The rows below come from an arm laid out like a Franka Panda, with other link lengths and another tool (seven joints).
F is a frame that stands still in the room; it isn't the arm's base.
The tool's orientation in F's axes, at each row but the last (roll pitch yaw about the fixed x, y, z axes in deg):
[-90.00, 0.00, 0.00]
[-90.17, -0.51, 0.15]
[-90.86, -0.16, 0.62]
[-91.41, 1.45, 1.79]
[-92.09, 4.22, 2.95]
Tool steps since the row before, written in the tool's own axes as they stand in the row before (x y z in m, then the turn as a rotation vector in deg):
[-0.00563, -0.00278, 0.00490, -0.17, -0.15, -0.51]
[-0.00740, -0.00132, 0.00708, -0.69, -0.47, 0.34]
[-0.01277, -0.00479, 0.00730, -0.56, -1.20, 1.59]
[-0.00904, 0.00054, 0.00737, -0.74, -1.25, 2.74]
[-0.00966, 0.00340, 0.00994, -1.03, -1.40, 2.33]
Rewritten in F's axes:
[-0.00563, 0.00490, 0.00278, -0.17, -0.51, 0.15]
[-0.00743, 0.00706, 0.00123, -0.70, 0.34, 0.46]
[-0.01286, 0.00723, 0.00464, -0.58, 1.60, 1.17]
[-0.00928, 0.00707, -0.00049, -0.80, 2.75, 1.20]
[-0.01040, 0.00929, -0.00304, -1.05, 2.33, 1.39]

